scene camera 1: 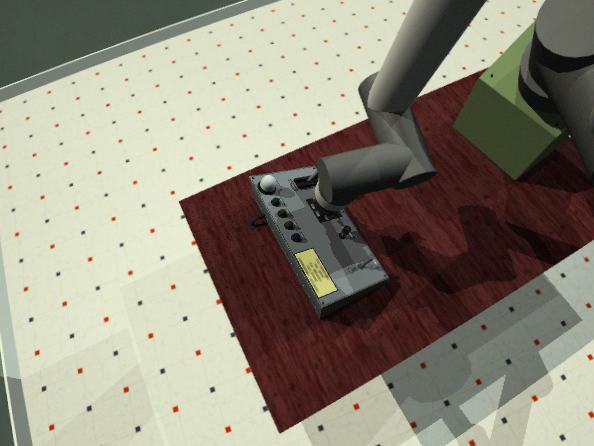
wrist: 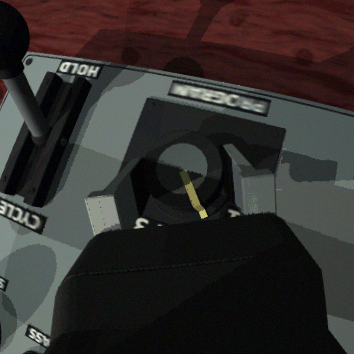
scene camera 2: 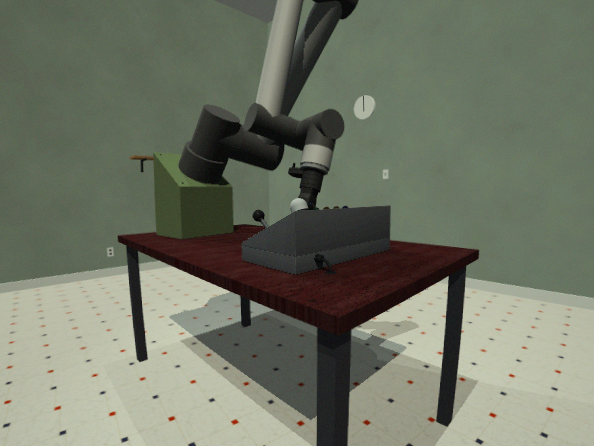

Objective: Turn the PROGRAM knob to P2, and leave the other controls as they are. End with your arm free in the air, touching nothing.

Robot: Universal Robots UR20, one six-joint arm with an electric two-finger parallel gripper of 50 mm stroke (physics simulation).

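Pixels of known places: gripper, fingertip midpoint: [wrist: 183,168]; arm's base, link origin: [scene camera 2: 199,171].
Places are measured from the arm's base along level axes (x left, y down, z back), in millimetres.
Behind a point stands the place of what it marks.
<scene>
The round black PROGRAM knob [wrist: 182,160] {y 232, x 162, z -824 mm} sits on its dark square plate [wrist: 155,112] {y 275, x 120, z -815 mm} [scene camera 1: 320,214] {y 248, x 194, z -860 mm} on the grey control box [wrist: 60,225] {y 237, x 104, z -913 mm} [scene camera 1: 325,245] {y 229, x 315, z -875 mm} [scene camera 2: 345,230] {y 250, x 243, z -1014 mm}. Its yellow pointer [wrist: 192,192] {y 226, x 176, z -834 mm} points down and slightly right in the wrist view, to the left of the visible "1" [wrist: 234,214] {y 253, x 202, z -842 mm} and right of the "3" [wrist: 141,223] {y 244, x 155, z -877 mm}. The P2 label is hidden behind the gripper body. My gripper [wrist: 183,168] {y 242, x 163, z -830 mm} is shut on the knob, one finger on each side. In both scene views the knob and fingertips are hidden.
The HOLD/CYCLE lever [wrist: 25,105] {y 231, x 49, z -846 mm} [scene camera 1: 312,176] {y 234, x 47, z -853 mm} [scene camera 2: 258,215] {y 204, x 26, z -826 mm} stands close beside the knob. A white dome [scene camera 1: 268,183] {y 151, x 93, z -1012 mm} [scene camera 2: 298,205] {y 166, x 65, z -1032 mm}, several small buttons, a small black knob [scene camera 1: 345,230] {y 218, x 283, z -801 mm} and a toggle [scene camera 1: 367,262] {y 236, x 398, z -760 mm} are on the box. A green block [scene camera 1: 505,125] {y 177, x 27, z -120 mm} [scene camera 2: 205,205] {y 188, x -1, z -131 mm} carries the arm.
</scene>
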